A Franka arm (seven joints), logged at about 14 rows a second.
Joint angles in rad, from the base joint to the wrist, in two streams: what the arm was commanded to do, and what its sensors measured. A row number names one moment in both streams.
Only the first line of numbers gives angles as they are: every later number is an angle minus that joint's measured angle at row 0.
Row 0, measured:
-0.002 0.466 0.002 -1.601 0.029 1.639 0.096
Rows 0 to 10, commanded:
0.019 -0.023 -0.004 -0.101 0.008 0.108 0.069
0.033 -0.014 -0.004 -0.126 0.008 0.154 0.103
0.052 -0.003 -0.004 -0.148 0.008 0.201 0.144
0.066 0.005 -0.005 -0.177 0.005 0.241 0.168
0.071 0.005 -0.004 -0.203 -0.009 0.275 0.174
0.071 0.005 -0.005 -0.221 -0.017 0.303 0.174
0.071 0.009 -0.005 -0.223 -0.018 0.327 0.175
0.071 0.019 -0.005 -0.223 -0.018 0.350 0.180
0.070 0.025 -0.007 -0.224 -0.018 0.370 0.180
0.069 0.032 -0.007 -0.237 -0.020 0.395 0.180
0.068 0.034 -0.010 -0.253 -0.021 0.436 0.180
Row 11, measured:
0.069 0.033 -0.007 -0.224 -0.004 0.377 0.154
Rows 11 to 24, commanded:
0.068 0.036 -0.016 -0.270 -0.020 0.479 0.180
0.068 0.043 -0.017 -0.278 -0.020 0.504 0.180
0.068 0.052 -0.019 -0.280 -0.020 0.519 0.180
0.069 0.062 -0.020 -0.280 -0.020 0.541 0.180
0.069 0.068 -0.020 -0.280 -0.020 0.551 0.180
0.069 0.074 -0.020 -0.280 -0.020 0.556 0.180
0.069 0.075 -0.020 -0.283 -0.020 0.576 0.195
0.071 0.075 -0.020 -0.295 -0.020 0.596 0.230
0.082 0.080 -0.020 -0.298 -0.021 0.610 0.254
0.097 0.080 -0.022 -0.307 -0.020 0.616 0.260
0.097 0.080 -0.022 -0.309 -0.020 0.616 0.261
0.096 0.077 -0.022 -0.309 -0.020 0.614 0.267
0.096 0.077 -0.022 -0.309 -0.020 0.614 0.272
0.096 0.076 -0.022 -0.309 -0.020 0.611 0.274
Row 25, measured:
0.092 0.084 -0.019 -0.298 -0.004 0.600 0.240
